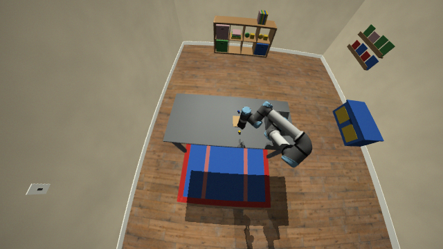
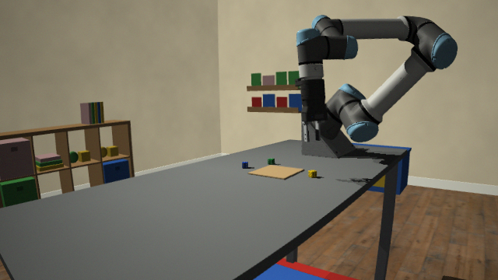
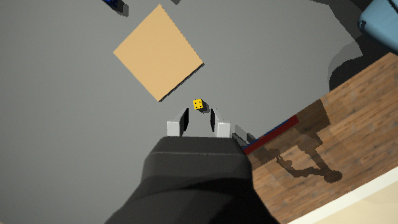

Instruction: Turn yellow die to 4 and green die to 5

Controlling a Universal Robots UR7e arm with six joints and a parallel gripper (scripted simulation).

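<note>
Right now my hand is 12 cm above the yellow die. Also, from my hand: tan mat (13 cm to the right, 13 cm below); blue die (27 cm to the right, 12 cm below, 1 cm behind); green die (21 cm to the right, 12 cm below, 10 cm behind).
</note>
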